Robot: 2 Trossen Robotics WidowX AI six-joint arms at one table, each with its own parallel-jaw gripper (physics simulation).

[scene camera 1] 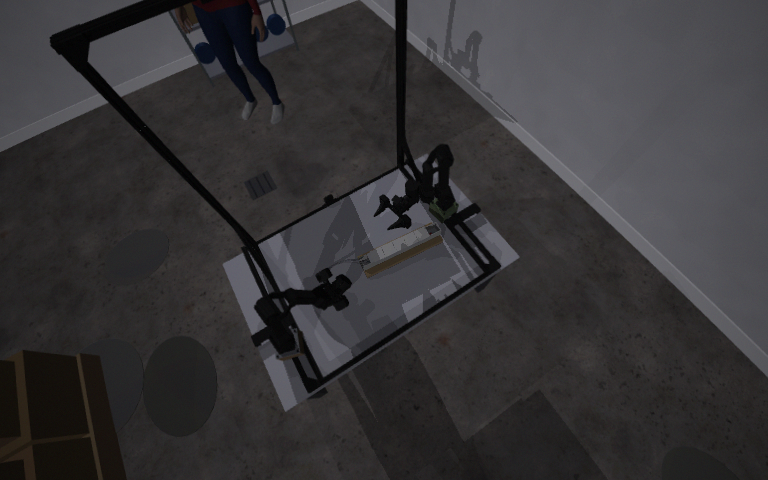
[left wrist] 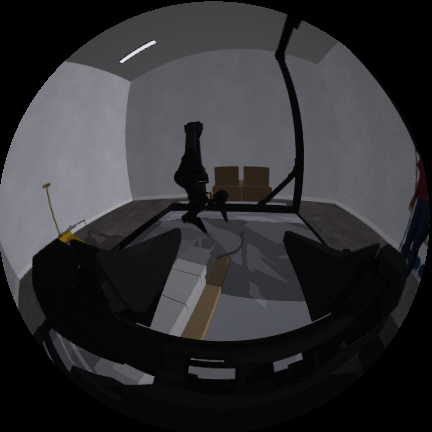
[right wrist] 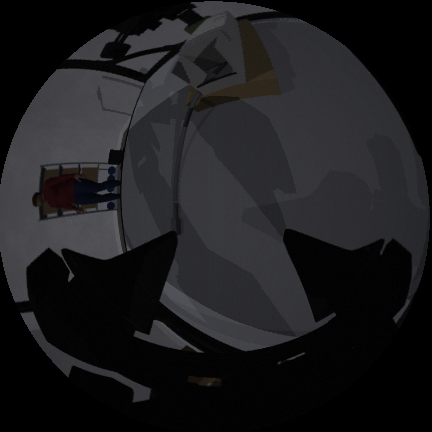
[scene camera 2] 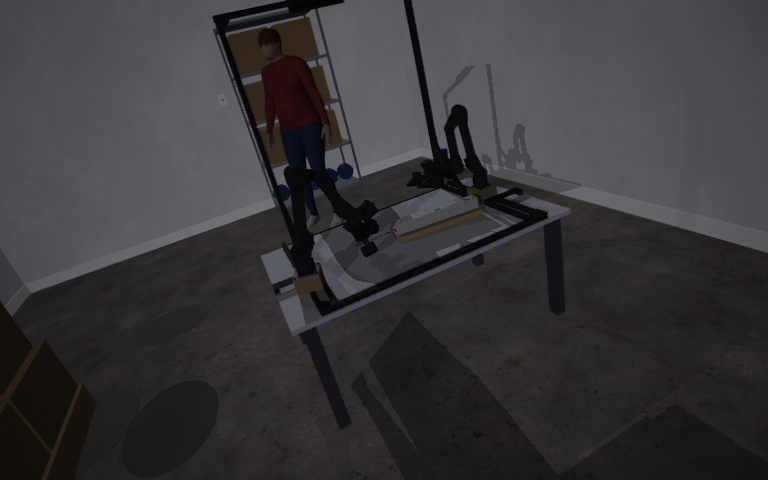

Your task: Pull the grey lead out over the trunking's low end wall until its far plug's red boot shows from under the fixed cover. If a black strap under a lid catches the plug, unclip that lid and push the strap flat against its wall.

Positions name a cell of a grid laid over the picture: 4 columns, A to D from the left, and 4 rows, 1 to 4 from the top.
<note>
In view: my left gripper (left wrist: C3), my right gripper (right wrist: C3) and a tan trunking (right wrist: C1).
My right gripper also shows in the left wrist view (left wrist: B3).
</note>
